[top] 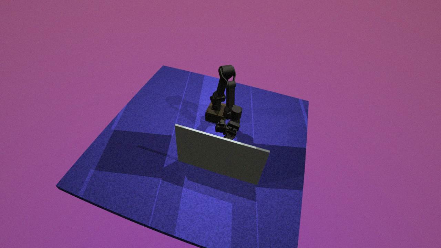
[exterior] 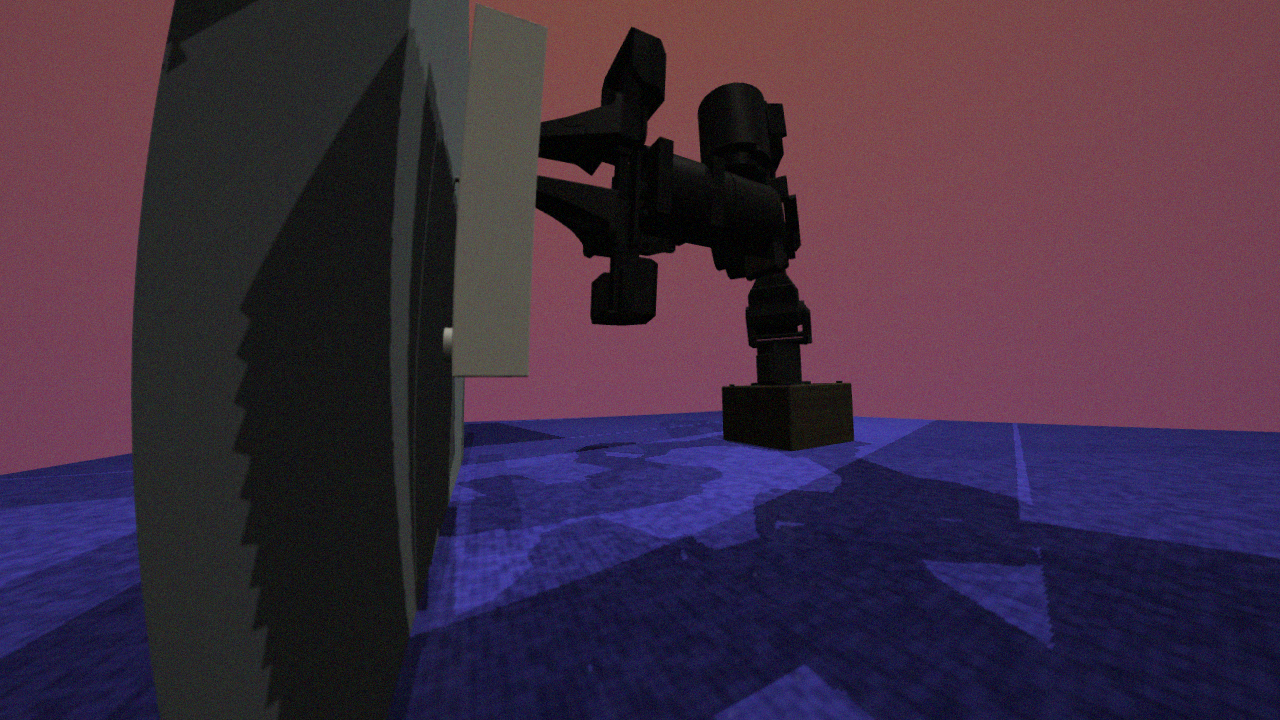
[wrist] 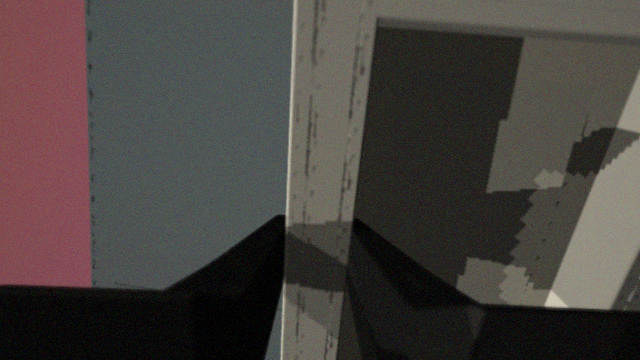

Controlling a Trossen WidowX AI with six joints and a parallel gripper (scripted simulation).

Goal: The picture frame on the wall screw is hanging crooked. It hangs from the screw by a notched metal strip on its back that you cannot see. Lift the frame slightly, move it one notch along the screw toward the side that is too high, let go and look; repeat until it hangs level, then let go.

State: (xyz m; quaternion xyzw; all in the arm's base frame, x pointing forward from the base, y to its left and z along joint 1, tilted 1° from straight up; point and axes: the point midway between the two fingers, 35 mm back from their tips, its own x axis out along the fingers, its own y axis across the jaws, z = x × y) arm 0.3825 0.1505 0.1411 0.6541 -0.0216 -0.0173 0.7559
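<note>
Now: the beige picture frame 50 mm below my gripper tip and 10 mm to the right of it. Also, from my gripper tip: grey wall panel: 60 mm below, 20 mm to the right, 20 mm ahead.
</note>
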